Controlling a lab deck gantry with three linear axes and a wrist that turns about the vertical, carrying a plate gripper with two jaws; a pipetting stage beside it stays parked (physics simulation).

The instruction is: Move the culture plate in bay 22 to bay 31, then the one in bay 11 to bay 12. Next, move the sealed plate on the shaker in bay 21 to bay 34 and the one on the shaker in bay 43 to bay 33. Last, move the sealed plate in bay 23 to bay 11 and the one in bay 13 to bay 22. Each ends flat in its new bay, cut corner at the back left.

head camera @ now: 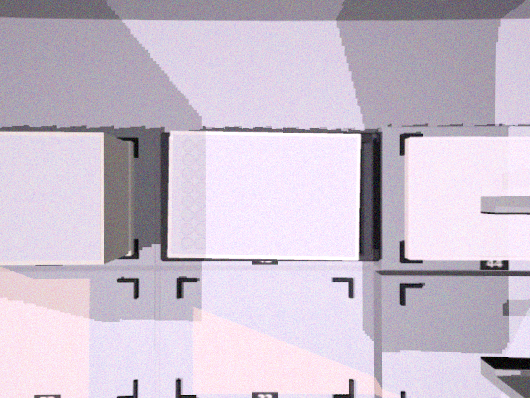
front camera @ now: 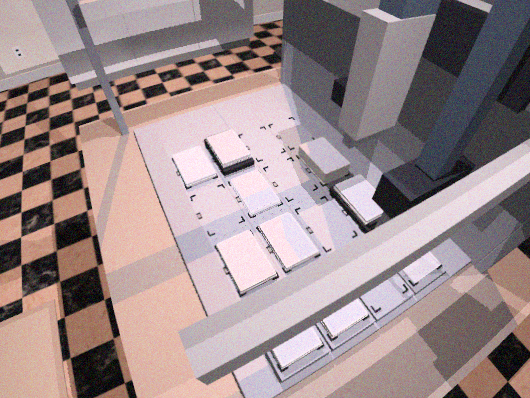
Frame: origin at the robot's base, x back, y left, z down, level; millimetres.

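Seen in the pictures: gripper, fingertip midpoint: (head camera: pixel 515 285); robot's base, origin of the base link: (front camera: pixel 173 159).
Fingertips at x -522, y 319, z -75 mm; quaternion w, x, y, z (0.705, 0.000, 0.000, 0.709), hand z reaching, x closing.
Observation:
Offsets run from my fingertips to a thing's middle. "spot": to the spot under its first point.
Culture plates sit in bay 22 {spot: dz +61, dx +282, dy -170 mm} (front camera: pixel 256 192) and bay 11 {spot: dz +61, dx +445, dy -274 mm} (front camera: pixel 195 166). A pale sealed plate {dz +46, dx +458, dy -168 mm} (front camera: pixel 229 148) lies on the dark shaker in bay 21. Another sealed plate {dz +46, dx +130, dy +47 mm} (front camera: pixel 357 199) (head camera: pixel 280 195) lies flat on the shaker {spot: dz +44, dx +59, dy +44 mm} (head camera: pixel 371 200) in bay 43. Sealed plates sit in bay 23 {spot: dz +61, dx +123, dy -172 mm} (front camera: pixel 288 240) and bay 13 {spot: dz +61, dx +124, dy -276 mm} (front camera: pixel 246 260). Bays 12, 31, 33 and 34 show corner marks and no plate. My gripper (head camera: pixel 505 287) is open, its jaws apart at the right edge of the head view with no plate between them. In the front view its jaws are hidden behind the beam.
A tall pale block {dz +54, dx +294, dy +45 mm} (front camera: pixel 325 159) (head camera: pixel 50 197) stands in bay 42. A plate {dz +56, dx -34, dy +45 mm} (front camera: pixel 422 267) (head camera: pixel 450 195) sits in bay 44. Bays 14 and 24 hold plates {dz +53, dx -34, dy -276 mm} (front camera: pixel 297 347) {dz +53, dx -34, dy -169 mm} (front camera: pixel 345 319). A long grey beam (front camera: pixel 350 267) crosses the front view. The parked pipetting stage stands back right.

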